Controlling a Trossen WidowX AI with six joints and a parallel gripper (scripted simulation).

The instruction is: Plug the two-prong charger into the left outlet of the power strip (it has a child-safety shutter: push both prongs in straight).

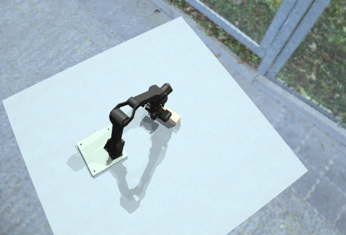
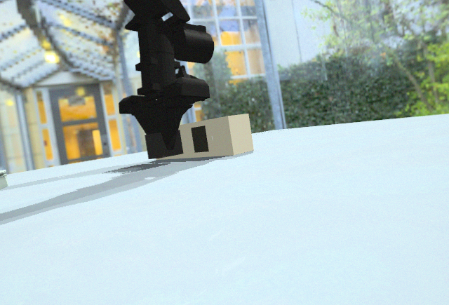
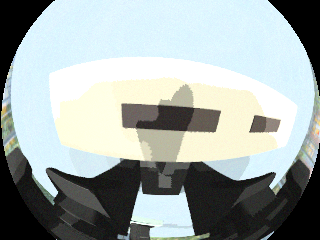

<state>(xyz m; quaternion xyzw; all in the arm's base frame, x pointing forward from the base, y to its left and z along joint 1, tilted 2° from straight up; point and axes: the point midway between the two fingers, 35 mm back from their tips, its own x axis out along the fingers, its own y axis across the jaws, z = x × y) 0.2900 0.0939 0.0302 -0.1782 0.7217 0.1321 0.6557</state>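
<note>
Right now the black charger is 20 mm ahead of my gripper tip, 10 mm to the left of it and 10 mm above it.
</note>
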